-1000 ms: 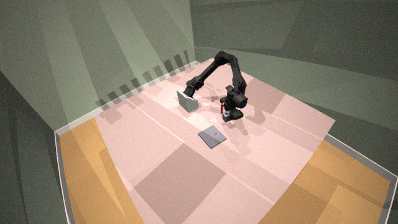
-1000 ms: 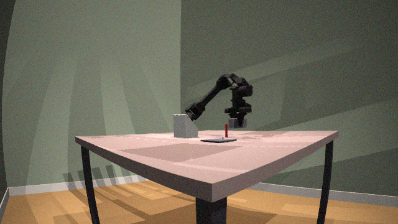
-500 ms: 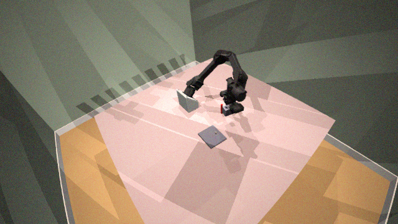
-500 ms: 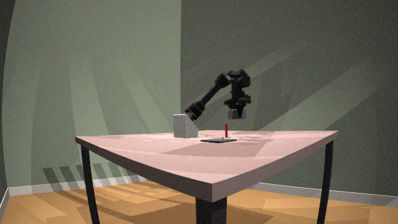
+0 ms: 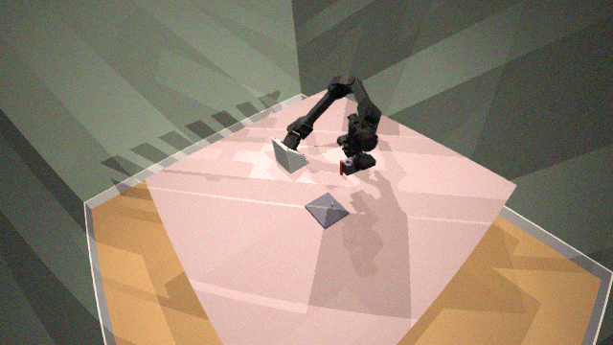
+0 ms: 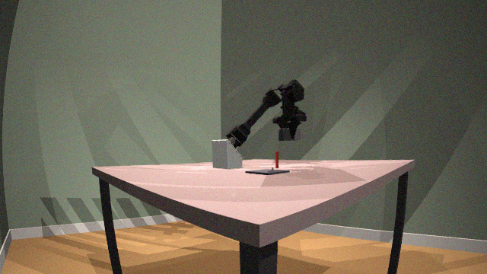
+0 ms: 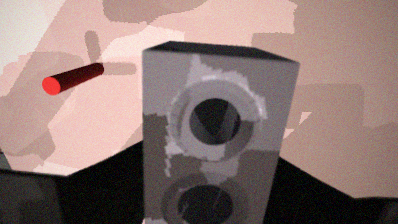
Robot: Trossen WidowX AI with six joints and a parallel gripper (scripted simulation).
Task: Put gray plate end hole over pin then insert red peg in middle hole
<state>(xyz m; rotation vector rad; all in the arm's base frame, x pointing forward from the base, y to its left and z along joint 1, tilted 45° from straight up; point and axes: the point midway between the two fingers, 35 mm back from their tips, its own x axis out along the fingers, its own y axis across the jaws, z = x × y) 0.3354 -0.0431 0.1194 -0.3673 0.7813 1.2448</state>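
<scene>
Now: the dark base 1 cm behind my gripper tip, 14 cm to the right of it and 13 cm below it. The rest, counted from my gripper tip: gray plate (3 cm above); then red peg (11 cm behind, 4 cm to the left, 10 cm below).
</scene>
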